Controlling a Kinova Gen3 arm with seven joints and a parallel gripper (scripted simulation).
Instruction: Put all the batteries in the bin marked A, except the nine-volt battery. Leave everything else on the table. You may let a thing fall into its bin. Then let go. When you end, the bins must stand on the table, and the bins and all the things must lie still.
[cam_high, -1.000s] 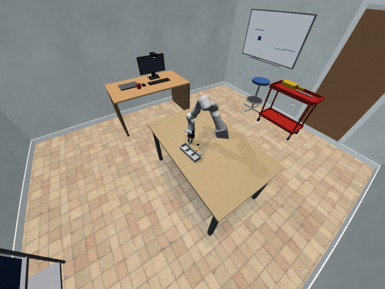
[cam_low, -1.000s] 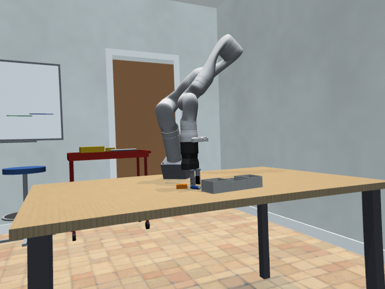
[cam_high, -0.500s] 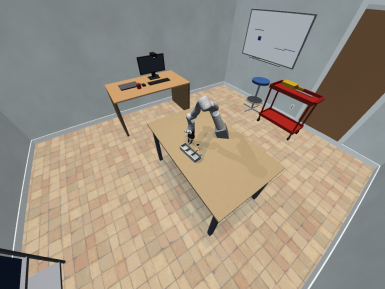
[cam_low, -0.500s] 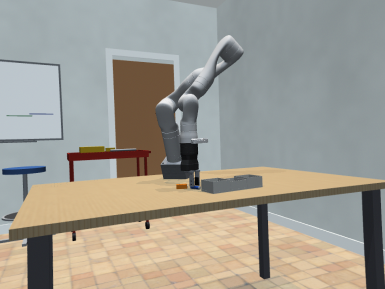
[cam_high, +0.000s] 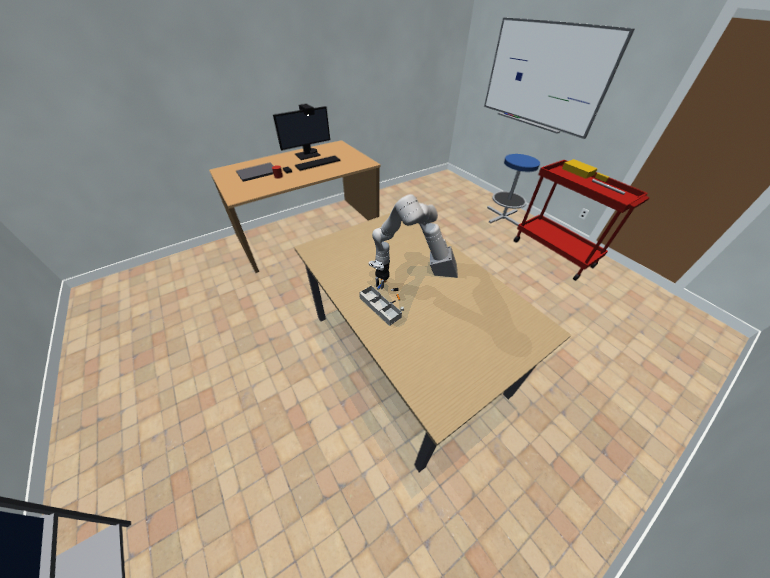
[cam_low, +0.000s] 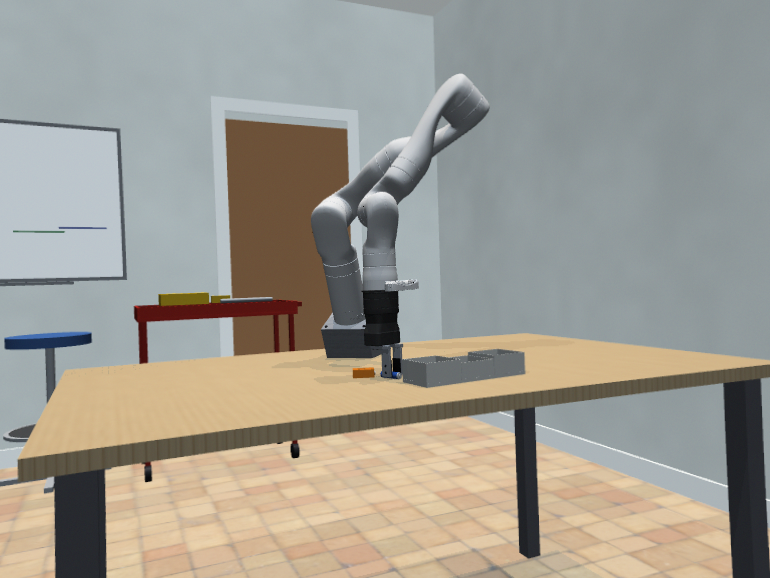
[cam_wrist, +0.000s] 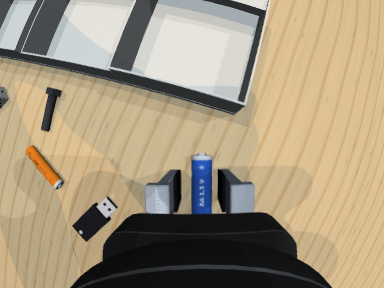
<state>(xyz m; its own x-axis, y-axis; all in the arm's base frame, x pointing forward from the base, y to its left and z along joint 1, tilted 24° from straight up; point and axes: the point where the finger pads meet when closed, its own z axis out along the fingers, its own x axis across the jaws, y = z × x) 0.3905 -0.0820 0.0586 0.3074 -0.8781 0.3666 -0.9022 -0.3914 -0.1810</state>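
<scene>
My gripper is now 2 cm above the blue cylindrical battery. Round my hand: black USB stick: 7 cm to the left, 5 cm behind, 2 cm below; orange cylindrical battery: 13 cm to the left, 3 cm behind, 2 cm below; orange nine-volt battery: 5 cm behind, 3 cm to the right, 1 cm below.
</scene>
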